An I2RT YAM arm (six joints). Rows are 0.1 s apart.
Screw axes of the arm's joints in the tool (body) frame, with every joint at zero. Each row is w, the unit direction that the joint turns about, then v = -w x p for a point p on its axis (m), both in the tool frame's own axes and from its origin. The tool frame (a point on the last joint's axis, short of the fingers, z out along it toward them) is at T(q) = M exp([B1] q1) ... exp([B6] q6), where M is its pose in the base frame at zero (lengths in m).
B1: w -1 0 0 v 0 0.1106 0
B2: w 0 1 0 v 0.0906 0 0.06
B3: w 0 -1 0 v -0.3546 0 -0.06
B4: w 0 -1 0 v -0.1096 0 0
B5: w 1 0 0 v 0 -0.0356 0
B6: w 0 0 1 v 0 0 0
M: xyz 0.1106 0 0.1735 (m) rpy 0 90 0 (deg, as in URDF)
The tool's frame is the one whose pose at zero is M.
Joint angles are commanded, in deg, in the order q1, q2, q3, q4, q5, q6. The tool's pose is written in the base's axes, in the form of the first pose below.
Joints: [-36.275 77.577 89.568 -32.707 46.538 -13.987]
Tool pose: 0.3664 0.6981 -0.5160 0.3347 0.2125 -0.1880 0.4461
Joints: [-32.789 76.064 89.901 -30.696 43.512 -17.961]
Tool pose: 0.3152 0.7112 -0.5061 0.3724 0.2183 -0.1698 0.4576
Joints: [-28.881 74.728 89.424 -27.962 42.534 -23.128]
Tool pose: 0.2615 0.7184 -0.5092 0.3952 0.2246 -0.1514 0.4654
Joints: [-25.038 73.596 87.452 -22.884 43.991 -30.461]
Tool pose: 0.2095 0.7159 -0.5324 0.4001 0.2317 -0.1355 0.4681
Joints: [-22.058 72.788 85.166 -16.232 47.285 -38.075]
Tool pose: 0.1780 0.7008 -0.5670 0.3947 0.2369 -0.1242 0.4702
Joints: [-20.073 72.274 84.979 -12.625 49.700 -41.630]
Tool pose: 0.1722 0.6855 -0.5842 0.3989 0.2372 -0.1156 0.4775
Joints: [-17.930 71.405 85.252 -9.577 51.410 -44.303]
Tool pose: 0.1697 0.6693 -0.5939 0.4129 0.2343 -0.1051 0.4878
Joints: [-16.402 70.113 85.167 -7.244 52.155 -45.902]
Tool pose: 0.1700 0.6553 -0.5974 0.4298 0.2282 -0.0965 0.4964
